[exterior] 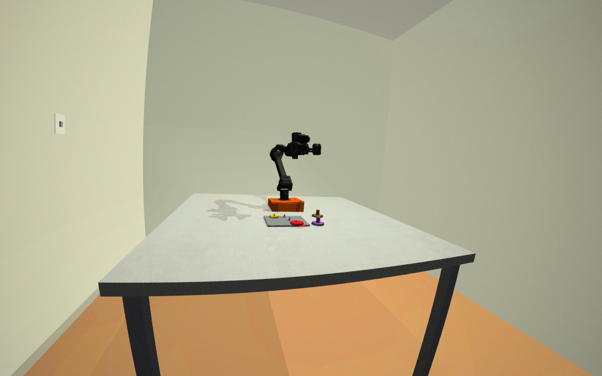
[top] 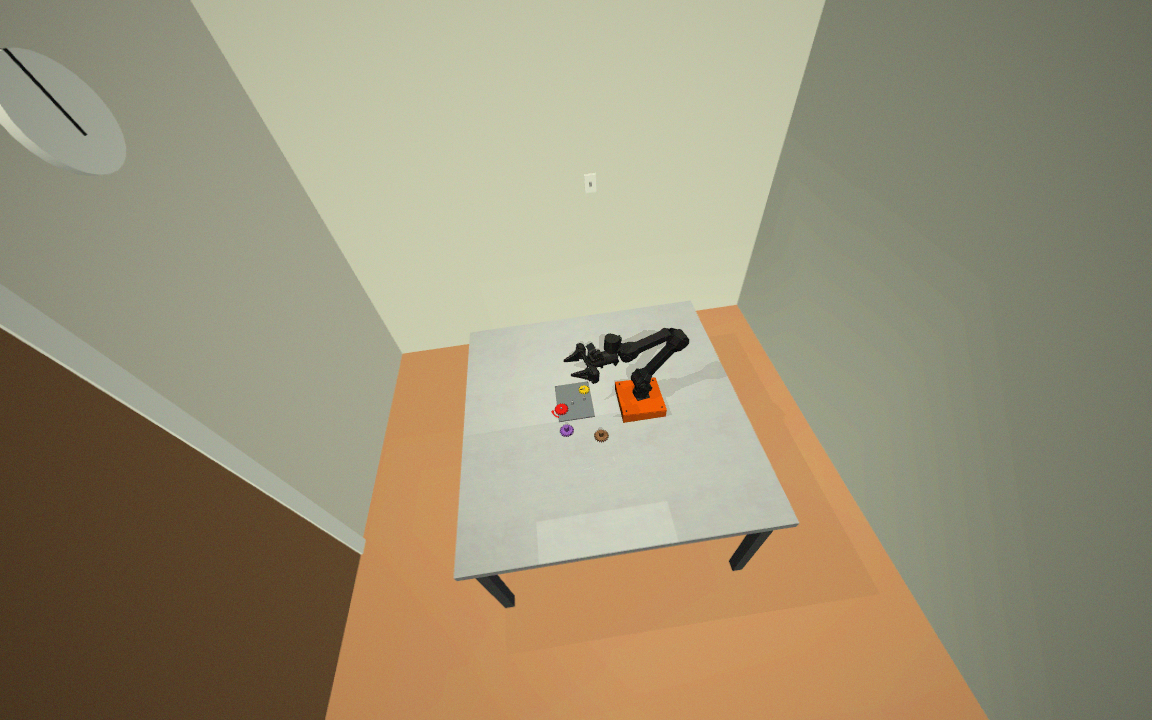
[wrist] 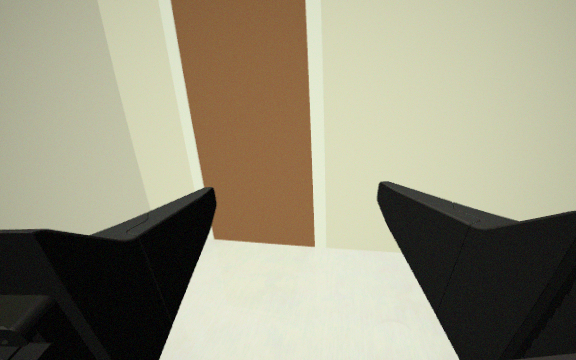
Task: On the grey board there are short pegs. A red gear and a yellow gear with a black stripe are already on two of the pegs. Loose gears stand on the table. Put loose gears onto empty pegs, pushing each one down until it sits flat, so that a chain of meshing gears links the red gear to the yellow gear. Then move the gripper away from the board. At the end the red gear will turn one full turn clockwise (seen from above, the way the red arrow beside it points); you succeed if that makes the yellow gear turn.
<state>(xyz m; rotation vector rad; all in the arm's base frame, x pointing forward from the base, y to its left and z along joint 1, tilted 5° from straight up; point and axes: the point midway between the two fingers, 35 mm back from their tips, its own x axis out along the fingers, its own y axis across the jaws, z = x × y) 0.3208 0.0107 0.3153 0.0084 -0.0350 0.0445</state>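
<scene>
Right now my gripper tip is 50 mm short of the purple gear, 30 mm to the right of it and 380 mm above it. From my gripper tip the other things lie so: red gear: 40 mm ahead, 90 mm to the right, 380 mm below; red arrow: 80 mm ahead, 70 mm to the right, 390 mm below; brown gear: 90 mm behind, 110 mm to the left, 380 mm below.
</scene>
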